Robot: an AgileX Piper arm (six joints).
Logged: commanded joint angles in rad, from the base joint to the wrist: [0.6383 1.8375 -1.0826 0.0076 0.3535 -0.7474]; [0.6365 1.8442 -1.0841 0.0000 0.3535 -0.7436]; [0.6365 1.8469 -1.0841 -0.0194 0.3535 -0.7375]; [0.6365 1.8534 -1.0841 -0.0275 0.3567 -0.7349]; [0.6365 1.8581 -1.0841 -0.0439 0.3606 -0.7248]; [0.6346 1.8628 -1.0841 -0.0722 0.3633 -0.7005]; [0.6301 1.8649 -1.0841 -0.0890 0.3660 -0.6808]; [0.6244 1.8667 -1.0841 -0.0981 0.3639 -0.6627]
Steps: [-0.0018 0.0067 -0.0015 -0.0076 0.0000 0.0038]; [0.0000 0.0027 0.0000 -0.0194 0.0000 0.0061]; [0.0000 0.0065 0.0000 -0.0081 0.0032 0.0026]; [0.0000 0.0047 0.0000 -0.0164 0.0039 0.0101]; [-0.0019 0.0047 0.0000 -0.0283 0.0027 0.0243]; [-0.0045 0.0021 0.0000 -0.0168 0.0027 0.0197]; [-0.0057 0.0018 0.0000 -0.0091 -0.0021 0.0181]
